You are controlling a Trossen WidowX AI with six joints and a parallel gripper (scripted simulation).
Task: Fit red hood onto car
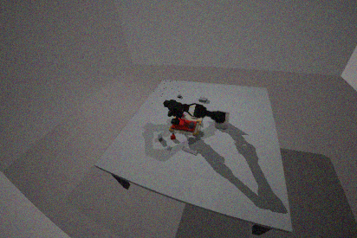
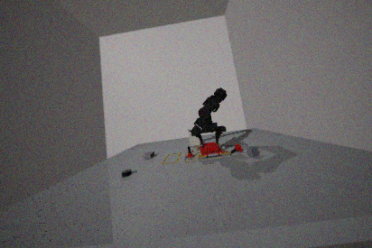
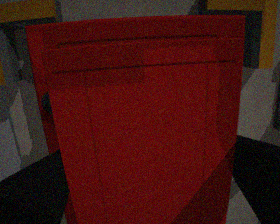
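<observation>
The red hood lies right at my gripper tip. Also, from my gripper tip: jig (5 cm behind, 2 cm to the right, 3 cm below).
</observation>
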